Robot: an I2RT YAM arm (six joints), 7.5 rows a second.
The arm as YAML. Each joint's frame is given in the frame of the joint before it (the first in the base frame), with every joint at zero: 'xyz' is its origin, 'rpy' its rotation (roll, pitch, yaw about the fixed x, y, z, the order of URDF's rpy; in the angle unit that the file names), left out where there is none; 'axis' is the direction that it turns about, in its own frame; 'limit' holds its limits. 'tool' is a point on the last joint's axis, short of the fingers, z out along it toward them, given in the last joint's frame.
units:
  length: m
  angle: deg
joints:
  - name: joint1
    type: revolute
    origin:
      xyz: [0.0, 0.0, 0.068]
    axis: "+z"
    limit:
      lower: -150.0
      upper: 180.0
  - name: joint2
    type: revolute
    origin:
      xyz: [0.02, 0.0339, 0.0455]
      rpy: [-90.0, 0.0, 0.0]
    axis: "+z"
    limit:
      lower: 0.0
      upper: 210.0
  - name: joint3
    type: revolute
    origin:
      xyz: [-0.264, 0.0, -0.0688]
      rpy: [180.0, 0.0, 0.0]
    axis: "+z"
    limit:
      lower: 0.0
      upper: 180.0
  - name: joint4
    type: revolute
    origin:
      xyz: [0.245, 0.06, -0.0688]
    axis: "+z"
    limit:
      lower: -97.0
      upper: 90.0
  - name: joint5
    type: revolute
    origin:
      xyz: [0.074, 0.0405, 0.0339]
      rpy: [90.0, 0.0, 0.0]
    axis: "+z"
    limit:
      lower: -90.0
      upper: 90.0
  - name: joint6
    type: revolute
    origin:
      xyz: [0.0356, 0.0, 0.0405]
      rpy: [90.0, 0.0, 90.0]
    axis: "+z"
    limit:
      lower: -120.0
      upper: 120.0
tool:
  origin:
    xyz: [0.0, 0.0, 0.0]
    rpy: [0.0, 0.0, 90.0]
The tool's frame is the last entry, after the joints.
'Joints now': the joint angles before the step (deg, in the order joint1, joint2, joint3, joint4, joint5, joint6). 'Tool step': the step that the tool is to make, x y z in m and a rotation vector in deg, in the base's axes. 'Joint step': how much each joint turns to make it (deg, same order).
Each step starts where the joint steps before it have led.
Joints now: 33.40, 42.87, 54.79, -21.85, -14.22, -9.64
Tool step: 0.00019, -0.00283, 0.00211, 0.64, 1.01, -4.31
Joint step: 0.00, -0.15, 0.58, -0.83, 4.05, 1.86
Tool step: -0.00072, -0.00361, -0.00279, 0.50, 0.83, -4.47
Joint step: 0.00, -0.85, -0.72, -0.32, 4.24, 1.66
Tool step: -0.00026, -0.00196, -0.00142, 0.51, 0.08, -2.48
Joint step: -0.02, -0.52, -0.56, 0.33, 2.34, 0.90
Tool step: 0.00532, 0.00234, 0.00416, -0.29, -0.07, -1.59
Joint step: 0.01, 1.65, 1.33, 0.22, 1.63, 0.00
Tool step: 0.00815, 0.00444, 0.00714, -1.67, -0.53, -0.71
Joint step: -0.07, 2.77, 2.52, -0.26, 0.93, -1.54
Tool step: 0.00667, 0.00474, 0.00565, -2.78, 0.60, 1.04
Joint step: -0.03, 2.78, 2.99, -2.29, -0.65, -2.17
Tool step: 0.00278, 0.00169, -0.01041, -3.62, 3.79, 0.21
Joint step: -0.03, 1.10, 0.05, -4.13, 0.01, -0.98
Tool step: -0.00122, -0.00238, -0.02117, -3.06, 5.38, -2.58
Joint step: 0.03, -0.55, -2.66, -4.05, 2.30, 1.30
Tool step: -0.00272, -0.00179, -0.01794, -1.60, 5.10, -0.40
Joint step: -0.07, -0.54, -2.38, -3.32, -0.36, 1.45
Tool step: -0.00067, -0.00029, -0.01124, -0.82, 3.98, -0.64
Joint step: -0.01, 0.25, -1.16, -2.38, -0.23, 1.61
